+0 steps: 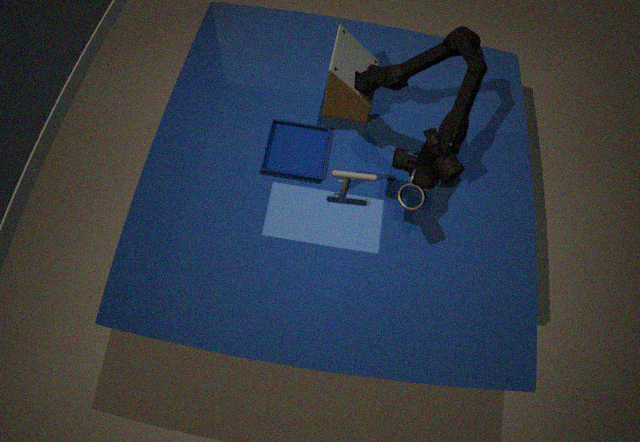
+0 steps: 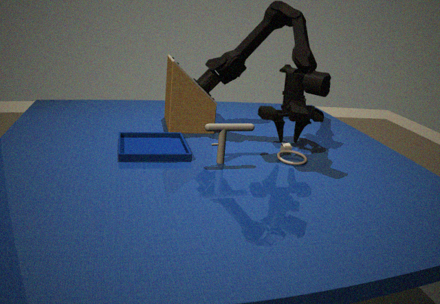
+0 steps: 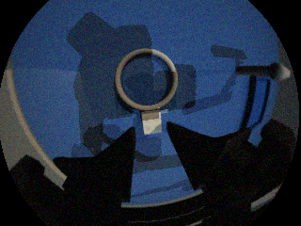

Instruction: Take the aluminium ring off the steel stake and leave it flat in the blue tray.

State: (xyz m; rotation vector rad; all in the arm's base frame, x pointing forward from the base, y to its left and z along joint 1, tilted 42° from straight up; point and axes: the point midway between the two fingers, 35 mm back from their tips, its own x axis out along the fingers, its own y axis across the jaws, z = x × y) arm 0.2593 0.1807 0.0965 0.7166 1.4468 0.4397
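Now: the aluminium ring 50 mm ahead of my gripper tip, 30 mm below it and 10 mm to the right of it. From my gripper tip the other things lie so: blue tray: 380 mm to the right, 70 mm behind, 30 mm below.
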